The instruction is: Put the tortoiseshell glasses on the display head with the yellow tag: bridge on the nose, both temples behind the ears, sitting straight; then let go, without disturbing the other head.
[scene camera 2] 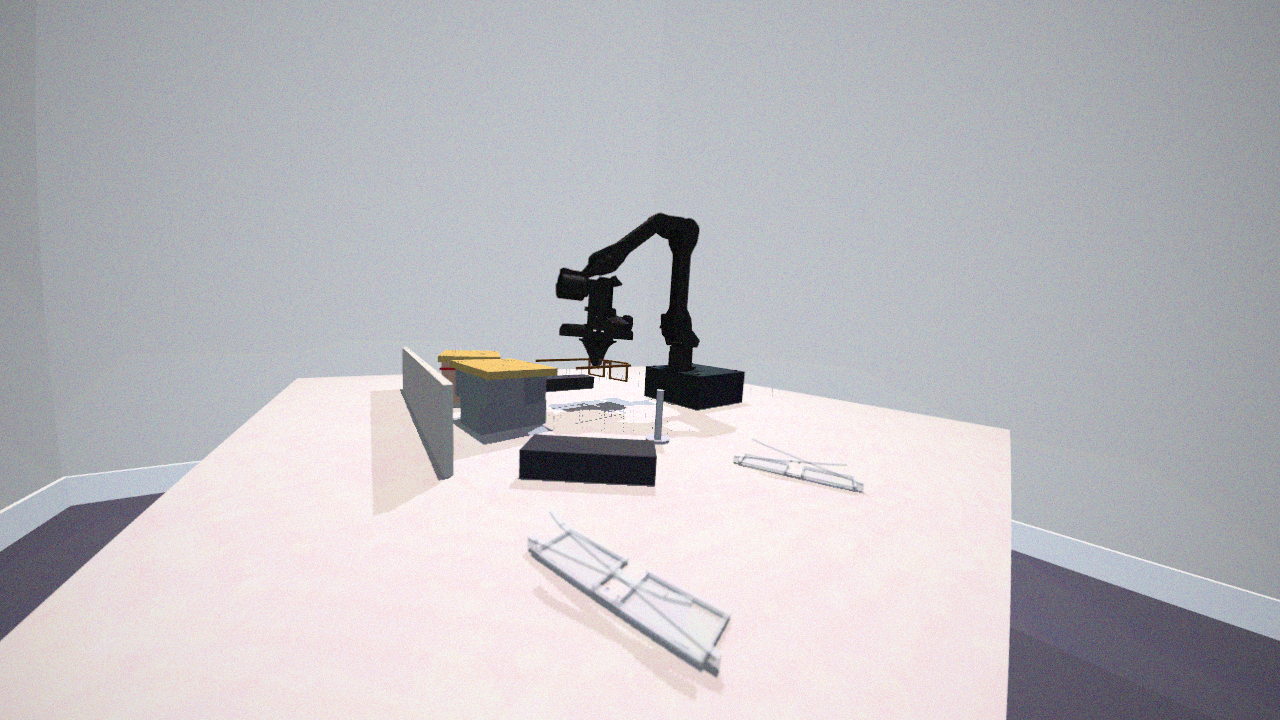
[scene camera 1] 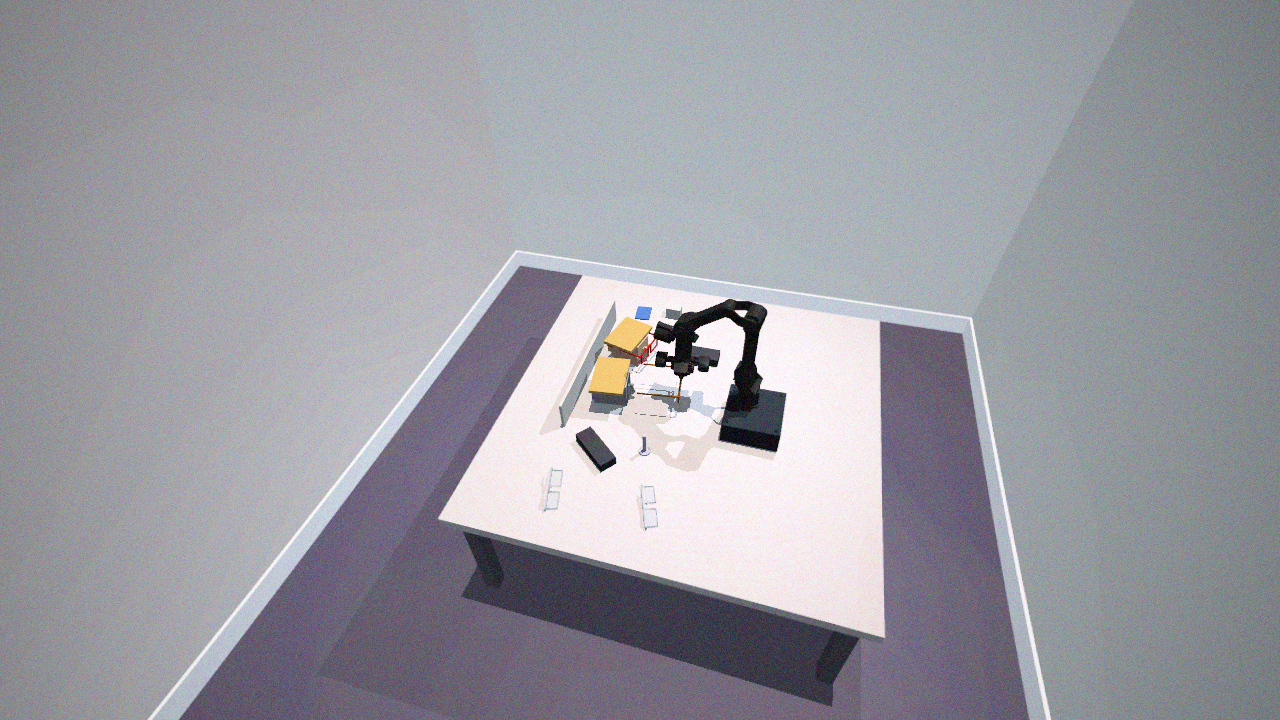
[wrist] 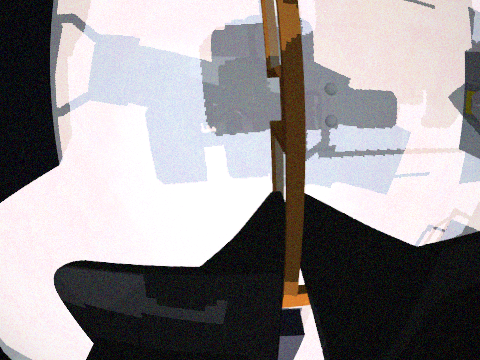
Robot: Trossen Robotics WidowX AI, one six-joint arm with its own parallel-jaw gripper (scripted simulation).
Scene:
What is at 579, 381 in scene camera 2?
A black box.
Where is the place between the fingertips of my gripper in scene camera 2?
596, 368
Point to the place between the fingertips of my gripper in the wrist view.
284, 202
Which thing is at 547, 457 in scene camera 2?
A black box.

